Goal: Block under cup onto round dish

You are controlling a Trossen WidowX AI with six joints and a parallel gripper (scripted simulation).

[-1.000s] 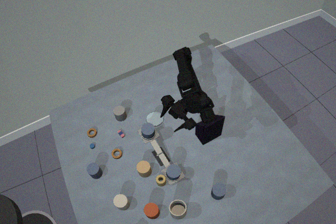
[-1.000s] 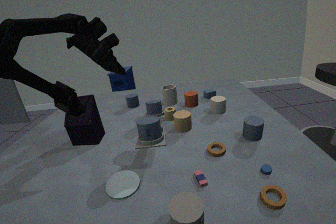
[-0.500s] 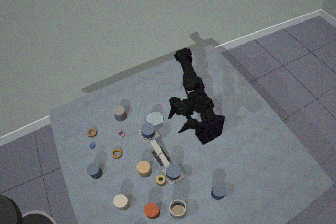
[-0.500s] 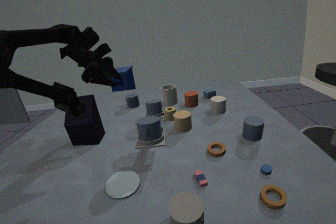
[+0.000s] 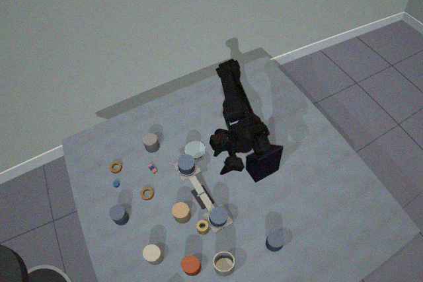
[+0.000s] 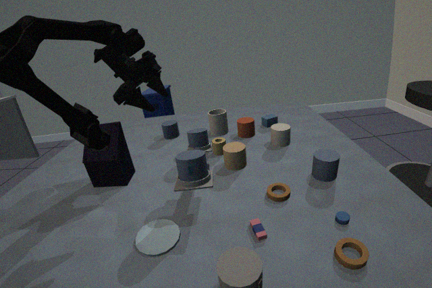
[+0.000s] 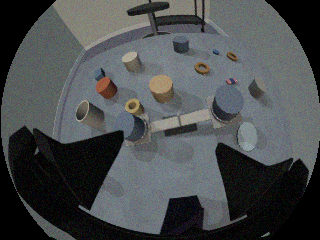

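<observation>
Now: the grey block 70 mm ahead of my gripper tip, 110 mm to the left of it and 190 mm below it. Round my gripper tip: balance (80 mm ahead, 20 mm to the right, 200 mm below); then blue-grey cup (80 mm ahead, 150 mm to the right, 120 mm below); then tan cylinder (180 mm ahead, 40 mm to the left, 200 mm below).
</observation>
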